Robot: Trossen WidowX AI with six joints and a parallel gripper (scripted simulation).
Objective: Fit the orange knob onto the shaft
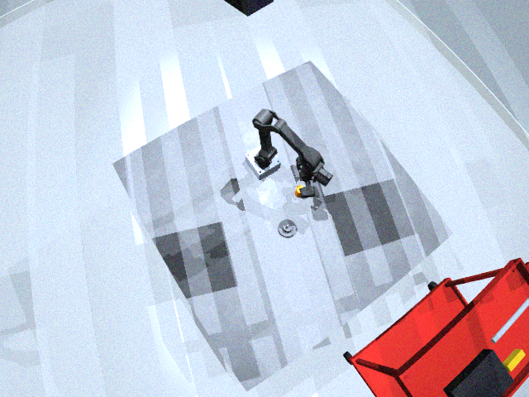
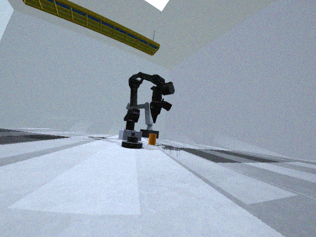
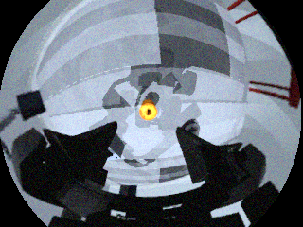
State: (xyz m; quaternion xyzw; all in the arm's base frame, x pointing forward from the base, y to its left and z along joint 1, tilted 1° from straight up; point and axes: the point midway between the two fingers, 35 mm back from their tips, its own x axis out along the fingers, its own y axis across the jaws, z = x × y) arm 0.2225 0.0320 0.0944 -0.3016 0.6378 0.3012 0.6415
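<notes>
My gripper tip is now 90 mm above the orange knob. Also, from my gripper tip: dark pedestal (170 mm to the right, 90 mm below, 80 mm ahead).
</notes>
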